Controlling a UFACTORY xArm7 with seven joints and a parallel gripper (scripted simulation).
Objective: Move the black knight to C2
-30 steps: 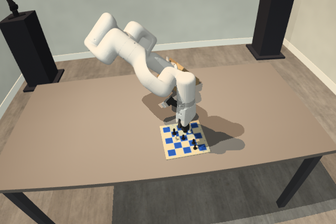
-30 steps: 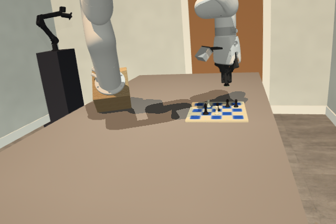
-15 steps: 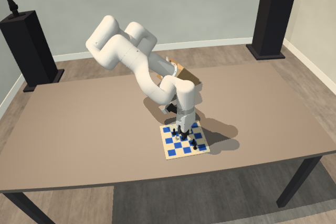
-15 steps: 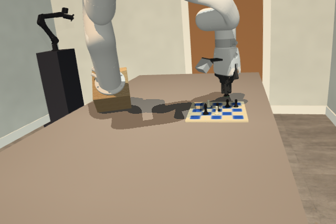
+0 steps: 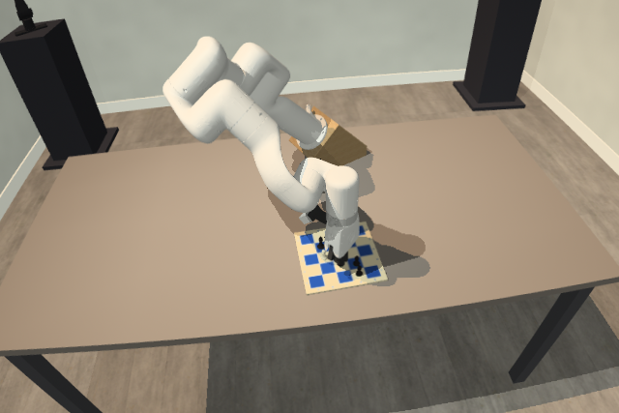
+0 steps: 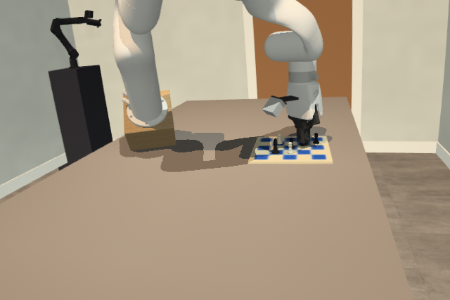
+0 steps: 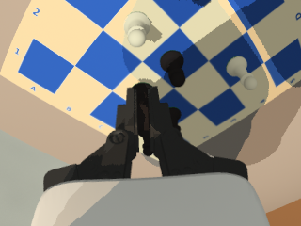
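The dark chess piece lies 20 mm below my hand. Round my hand: blue-and-cream chessboard: 40 mm below, 40 mm behind; black piece: 70 mm behind, 50 mm to the right, 20 mm below.
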